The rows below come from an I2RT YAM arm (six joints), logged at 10 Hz.
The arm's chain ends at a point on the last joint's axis. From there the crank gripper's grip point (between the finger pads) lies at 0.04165 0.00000 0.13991 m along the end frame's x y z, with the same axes.
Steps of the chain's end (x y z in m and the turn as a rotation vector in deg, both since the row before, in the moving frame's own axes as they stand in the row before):
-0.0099, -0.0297, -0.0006, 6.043, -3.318, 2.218
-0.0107, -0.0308, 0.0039, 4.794, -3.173, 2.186
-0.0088, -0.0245, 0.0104, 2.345, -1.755, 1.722
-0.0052, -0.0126, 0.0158, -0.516, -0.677, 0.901
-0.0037, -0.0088, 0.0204, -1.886, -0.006, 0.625
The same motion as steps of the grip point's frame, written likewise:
-0.0178, -0.0431, 0.0009, 6.043, -3.318, 2.218
-0.0183, -0.0411, 0.0056, 4.794, -3.173, 2.186
-0.0130, -0.0291, 0.0115, 2.345, -1.755, 1.722
-0.0069, -0.0107, 0.0163, -0.516, -0.677, 0.901
-0.0037, -0.0037, 0.0203, -1.886, -0.006, 0.625

